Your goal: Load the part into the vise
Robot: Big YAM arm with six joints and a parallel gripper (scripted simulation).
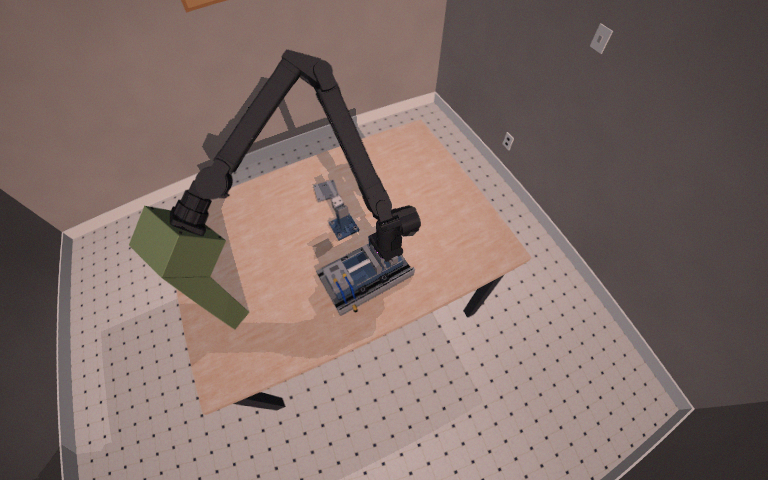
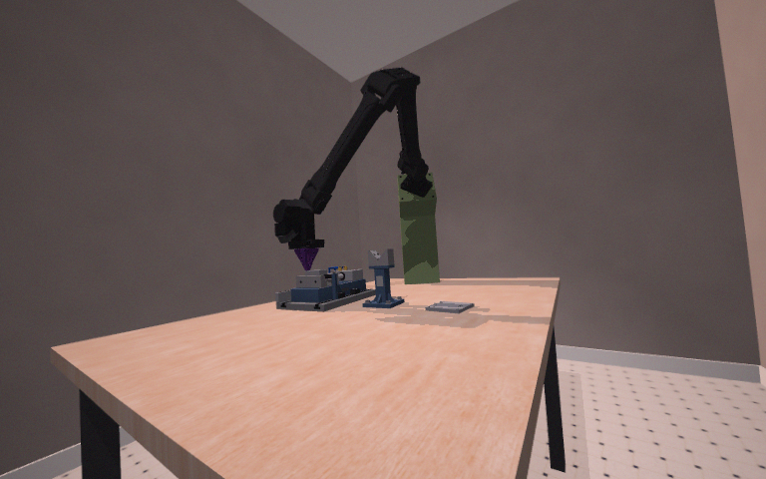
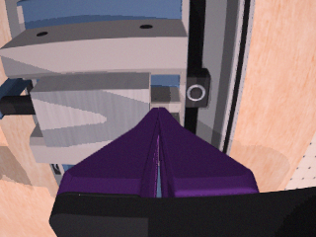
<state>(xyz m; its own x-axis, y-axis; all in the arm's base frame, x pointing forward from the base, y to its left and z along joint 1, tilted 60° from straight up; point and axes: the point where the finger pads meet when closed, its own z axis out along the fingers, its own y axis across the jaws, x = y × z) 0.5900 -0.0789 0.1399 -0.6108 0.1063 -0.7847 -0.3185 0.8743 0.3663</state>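
My gripper is now 3 cm to the right of the part, 3 cm above it and 2 cm past it. The rest, counted from my hand: fixed jaw (5 cm to the left, 4 cm below, 1 cm ahead); then work stop rod (7 cm to the left, 4 cm behind, 3 cm below); then moving jaw (5 cm behind, 4 cm below, 2 cm to the left).
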